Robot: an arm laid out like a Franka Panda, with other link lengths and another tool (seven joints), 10 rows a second.
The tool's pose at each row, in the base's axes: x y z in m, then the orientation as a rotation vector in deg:
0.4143 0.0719 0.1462 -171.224 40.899 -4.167
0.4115 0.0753 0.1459 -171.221 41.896 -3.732
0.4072 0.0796 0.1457 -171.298 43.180 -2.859
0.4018 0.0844 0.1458 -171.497 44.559 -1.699
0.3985 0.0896 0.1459 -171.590 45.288 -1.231
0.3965 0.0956 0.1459 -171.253 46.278 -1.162
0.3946 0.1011 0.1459 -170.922 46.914 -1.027
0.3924 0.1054 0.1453 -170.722 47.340 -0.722
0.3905 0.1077 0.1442 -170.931 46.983 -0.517
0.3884 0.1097 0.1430 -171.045 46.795 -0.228
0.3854 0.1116 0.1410 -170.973 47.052 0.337
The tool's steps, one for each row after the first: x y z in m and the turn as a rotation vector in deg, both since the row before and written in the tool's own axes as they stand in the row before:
-0.0040 -0.0017 0.0003 -0.292 -0.202 0.634
-0.0058 -0.0018 0.0002 -0.503 -0.438 0.807
-0.0070 -0.0017 -0.0001 -0.696 -0.578 0.846
-0.0054 -0.0029 0.0000 -0.340 -0.214 0.445
-0.0047 -0.0042 0.0002 0.056 -0.045 0.675
-0.0044 -0.0038 0.0002 0.125 -0.113 0.455
-0.0041 -0.0025 0.0007 0.026 -0.204 0.305
-0.0028 -0.0009 0.0012 -0.138 -0.106 -0.255
-0.0028 -0.0006 0.0012 -0.107 -0.168 -0.132
-0.0035 0.0000 0.0020 -0.094 -0.348 0.181

